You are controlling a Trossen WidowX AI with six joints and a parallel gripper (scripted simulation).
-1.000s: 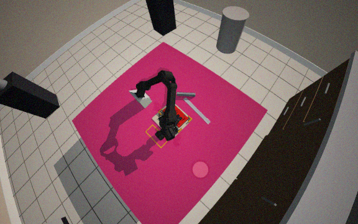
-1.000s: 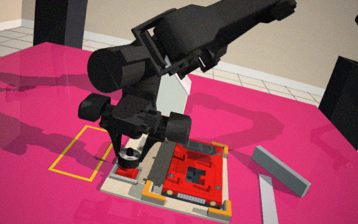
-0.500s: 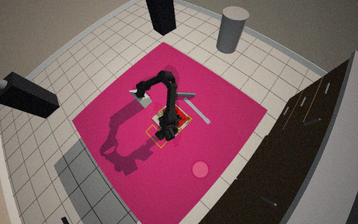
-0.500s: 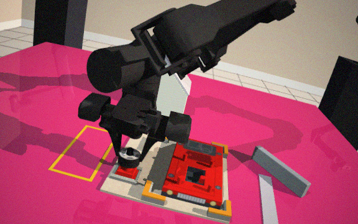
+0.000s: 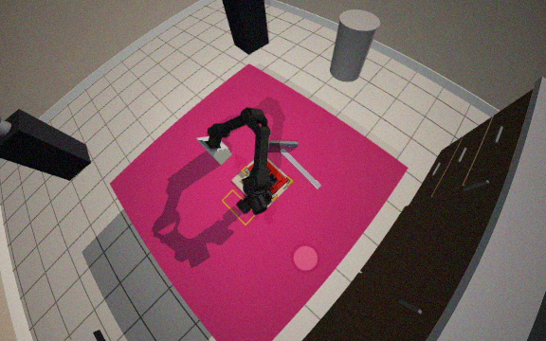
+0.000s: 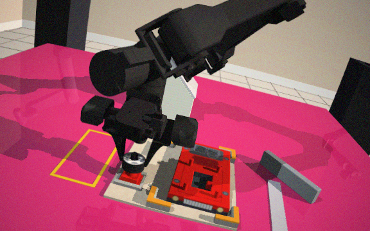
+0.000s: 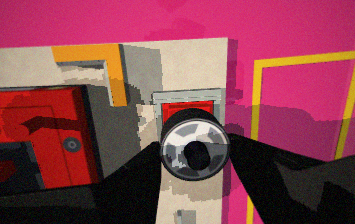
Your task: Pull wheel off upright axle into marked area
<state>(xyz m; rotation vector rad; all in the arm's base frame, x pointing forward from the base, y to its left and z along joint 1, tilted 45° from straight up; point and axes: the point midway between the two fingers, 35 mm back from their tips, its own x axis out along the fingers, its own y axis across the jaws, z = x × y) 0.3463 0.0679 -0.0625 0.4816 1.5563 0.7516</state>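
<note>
The wheel is right at my gripper tip.
</note>
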